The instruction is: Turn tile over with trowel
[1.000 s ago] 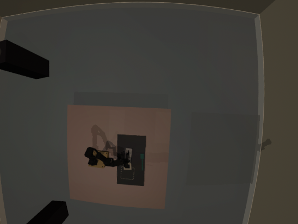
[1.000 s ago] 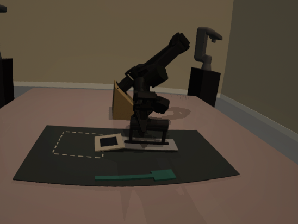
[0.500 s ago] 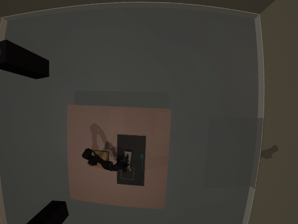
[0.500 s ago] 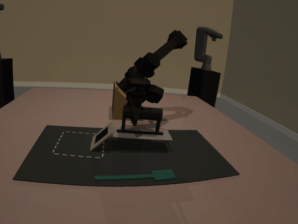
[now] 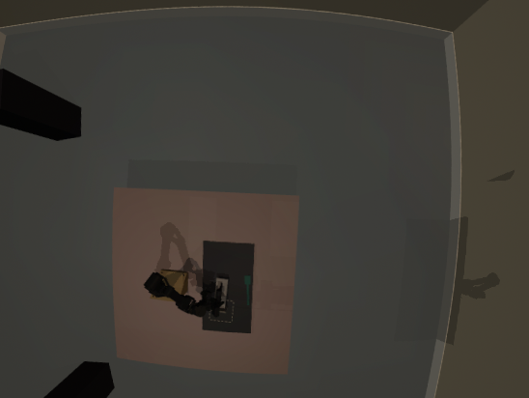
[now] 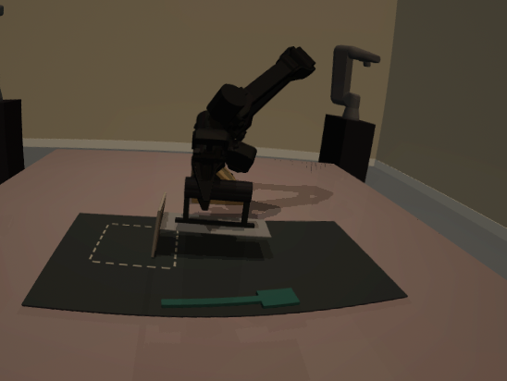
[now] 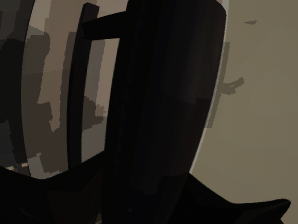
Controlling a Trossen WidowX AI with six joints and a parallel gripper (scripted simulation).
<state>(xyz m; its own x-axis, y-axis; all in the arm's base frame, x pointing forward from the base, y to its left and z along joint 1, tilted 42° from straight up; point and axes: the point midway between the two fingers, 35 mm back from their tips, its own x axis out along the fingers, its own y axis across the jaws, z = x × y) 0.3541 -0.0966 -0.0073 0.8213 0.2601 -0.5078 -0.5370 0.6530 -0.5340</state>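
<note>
Now: the tile 80 mm to the right of my gripper tip, 50 mm below it and 40 mm behind it. Round my gripper tip: dark mat (120 mm below, 30 mm to the left, 10 mm ahead); then green trowel (150 mm ahead, 100 mm below, 30 mm to the left).
</note>
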